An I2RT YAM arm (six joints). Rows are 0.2 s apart.
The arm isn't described. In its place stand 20 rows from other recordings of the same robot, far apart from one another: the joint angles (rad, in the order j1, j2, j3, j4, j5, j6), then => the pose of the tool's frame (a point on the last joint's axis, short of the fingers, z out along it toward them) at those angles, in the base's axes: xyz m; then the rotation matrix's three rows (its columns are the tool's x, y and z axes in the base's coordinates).
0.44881, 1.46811, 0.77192, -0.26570, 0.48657, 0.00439 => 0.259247, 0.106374, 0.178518; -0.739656, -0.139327, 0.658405; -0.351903, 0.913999, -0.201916; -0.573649, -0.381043, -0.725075
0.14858, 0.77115, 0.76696, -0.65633, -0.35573, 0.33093 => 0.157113, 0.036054, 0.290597; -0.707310, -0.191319, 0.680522; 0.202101, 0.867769, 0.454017; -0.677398, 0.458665, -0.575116
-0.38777, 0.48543, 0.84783, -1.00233, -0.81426, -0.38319 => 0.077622, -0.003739, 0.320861; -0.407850, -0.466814, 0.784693; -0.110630, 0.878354, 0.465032; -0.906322, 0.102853, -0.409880
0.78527, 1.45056, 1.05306, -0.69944, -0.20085, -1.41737 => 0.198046, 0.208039, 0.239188; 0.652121, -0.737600, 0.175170; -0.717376, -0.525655, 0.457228; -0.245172, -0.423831, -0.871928
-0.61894, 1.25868, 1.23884, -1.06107, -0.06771, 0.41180 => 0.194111, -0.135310, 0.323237; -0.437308, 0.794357, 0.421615; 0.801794, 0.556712, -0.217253; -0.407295, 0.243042, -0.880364
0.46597, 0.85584, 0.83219, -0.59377, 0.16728, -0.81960 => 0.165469, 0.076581, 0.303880; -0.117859, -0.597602, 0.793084; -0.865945, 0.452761, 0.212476; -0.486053, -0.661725, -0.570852
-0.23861, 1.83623, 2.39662, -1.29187, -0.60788, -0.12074 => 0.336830, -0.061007, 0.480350; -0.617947, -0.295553, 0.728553; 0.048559, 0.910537, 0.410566; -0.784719, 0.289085, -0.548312
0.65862, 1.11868, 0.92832, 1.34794, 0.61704, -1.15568 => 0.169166, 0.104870, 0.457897; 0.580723, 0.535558, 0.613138; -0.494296, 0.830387, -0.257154; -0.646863, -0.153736, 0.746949
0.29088, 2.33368, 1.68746, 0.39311, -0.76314, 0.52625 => 0.501353, 0.175777, 0.179729; -0.633544, -0.613040, 0.472022; 0.189245, 0.468765, 0.862813; -0.750206, 0.635957, -0.180968
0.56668, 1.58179, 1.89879, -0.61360, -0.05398, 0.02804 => 0.287303, 0.185087, 0.478849; -0.262737, -0.572443, 0.776709; -0.133996, 0.818838, 0.558166; -0.955518, 0.042575, -0.291845
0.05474, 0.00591, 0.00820, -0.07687, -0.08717, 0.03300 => 0.109690, 0.009115, 0.167466; -0.079017, -0.138661, 0.987183; 0.028588, 0.989556, 0.141283; -0.996463, 0.039386, -0.074228
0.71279, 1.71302, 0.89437, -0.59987, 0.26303, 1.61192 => 0.221712, 0.179411, 0.129803; -0.570366, 0.771887, 0.280843; 0.782247, 0.614740, -0.100922; -0.250545, 0.162126, -0.954433
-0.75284, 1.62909, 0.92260, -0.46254, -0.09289, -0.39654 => 0.223728, -0.205089, 0.162915; -0.872232, 0.344118, 0.347553; 0.290227, 0.936140, -0.198521; -0.393673, -0.072287, -0.916404
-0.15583, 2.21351, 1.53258, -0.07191, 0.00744, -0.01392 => 0.480412, -0.075742, 0.142280; -0.677599, 0.151142, 0.719733; 0.092363, 0.988395, -0.120604; -0.729609, -0.015244, -0.683695
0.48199, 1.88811, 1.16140, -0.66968, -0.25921, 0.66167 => 0.300715, 0.167616, 0.139616; -0.987996, 0.151580, 0.029804; 0.153407, 0.939960, 0.304864; 0.018197, 0.305777, -0.951929
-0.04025, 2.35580, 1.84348, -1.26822, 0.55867, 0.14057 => 0.426761, -0.036071, 0.130545; -0.978322, 0.061525, -0.197739; 0.158301, 0.837800, -0.522525; 0.133518, -0.542500, -0.829377
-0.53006, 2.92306, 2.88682, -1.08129, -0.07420, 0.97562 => 0.495433, -0.287264, 0.123375; -0.040569, 0.909257, 0.414254; 0.980882, 0.115216, -0.156829; -0.190327, 0.399972, -0.896548
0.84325, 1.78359, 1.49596, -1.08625, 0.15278, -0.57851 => 0.236192, 0.257087, 0.252505; -0.153308, -0.958025, 0.242251; -0.984753, 0.168508, 0.043198; -0.082206, -0.231935, -0.969251
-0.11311, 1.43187, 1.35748, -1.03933, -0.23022, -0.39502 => 0.279304, -0.023551, 0.319077; -0.826730, -0.334046, 0.452693; -0.283171, 0.942362, 0.178236; -0.486139, 0.019164, -0.873671
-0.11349, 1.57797, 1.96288, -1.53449, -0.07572, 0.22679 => 0.269769, -0.028038, 0.425169; -0.865023, 0.283963, 0.413643; 0.324253, 0.945526, 0.028990; -0.382878, 0.159203, -0.909977
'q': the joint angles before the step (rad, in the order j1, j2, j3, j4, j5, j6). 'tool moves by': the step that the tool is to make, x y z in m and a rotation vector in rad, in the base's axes. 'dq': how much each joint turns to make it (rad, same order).
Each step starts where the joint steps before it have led.
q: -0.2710 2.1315 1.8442 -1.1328 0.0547 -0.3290
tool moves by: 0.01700 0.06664 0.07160 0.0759 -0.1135 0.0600
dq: 0.1533 -0.0004 0.2774 -0.1827 -0.0762 0.1102
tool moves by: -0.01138 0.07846 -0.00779 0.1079 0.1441 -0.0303
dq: 0.1782 0.0008 -0.0203 -0.1148 -0.0657 0.2232
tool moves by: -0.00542 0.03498 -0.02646 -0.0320 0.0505 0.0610
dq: 0.0869 0.0000 -0.1041 0.0522 0.0287 0.0237
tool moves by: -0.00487 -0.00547 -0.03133 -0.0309 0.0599 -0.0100
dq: -0.0095 0.0000 -0.1235 0.0598 0.0221 -0.0001
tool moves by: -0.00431 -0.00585 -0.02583 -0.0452 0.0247 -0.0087
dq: -0.0092 0.0004 -0.1023 0.0722 0.0415 0.0004
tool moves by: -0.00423 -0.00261 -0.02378 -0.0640 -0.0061 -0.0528
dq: 0.0004 0.0000 -0.0961 0.0919 0.0622 0.0557
